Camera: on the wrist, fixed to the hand. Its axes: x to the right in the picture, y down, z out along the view.
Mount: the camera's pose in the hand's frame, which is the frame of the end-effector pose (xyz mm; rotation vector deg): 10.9 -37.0 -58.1 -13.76 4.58 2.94
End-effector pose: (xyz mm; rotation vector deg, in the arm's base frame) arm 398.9 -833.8 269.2 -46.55 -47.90 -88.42
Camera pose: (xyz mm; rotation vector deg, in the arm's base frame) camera 358.0 -885.4 246.3 -53.35 -32.88 -93.92
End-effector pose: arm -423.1 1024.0 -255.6 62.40 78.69 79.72
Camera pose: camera -481.9 1021.3 -292.9 52.97 68.98 92.04
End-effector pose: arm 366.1 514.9 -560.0 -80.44 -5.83 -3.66
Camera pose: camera 375.0 451.7 -532.0 -94.02 0.52 -5.26
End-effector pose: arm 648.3 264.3 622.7 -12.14 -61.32 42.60
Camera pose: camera 717.4 254.8 620.7 -27.05 -61.89 37.01
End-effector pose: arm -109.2 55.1 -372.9 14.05 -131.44 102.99
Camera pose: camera -106.1 102.7 -322.0 4.22 -140.33 86.20
